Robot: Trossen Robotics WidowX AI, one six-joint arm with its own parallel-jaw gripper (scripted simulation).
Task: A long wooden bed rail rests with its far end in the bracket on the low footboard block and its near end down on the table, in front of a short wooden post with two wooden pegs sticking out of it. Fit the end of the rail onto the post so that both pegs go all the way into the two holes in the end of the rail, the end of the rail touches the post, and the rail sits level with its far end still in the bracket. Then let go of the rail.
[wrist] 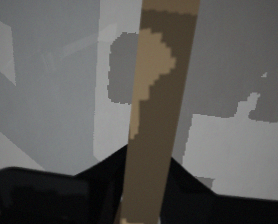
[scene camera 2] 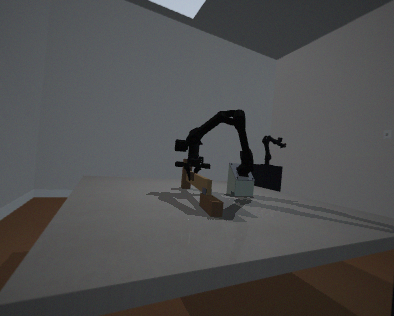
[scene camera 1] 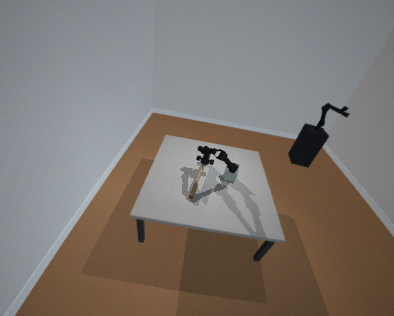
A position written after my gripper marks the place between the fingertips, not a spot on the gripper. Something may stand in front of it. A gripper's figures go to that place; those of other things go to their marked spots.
My gripper [wrist: 143, 151] is 0.12 m from the lens. A wooden bed rail [wrist: 165, 41] is 0.05 m from the lens.
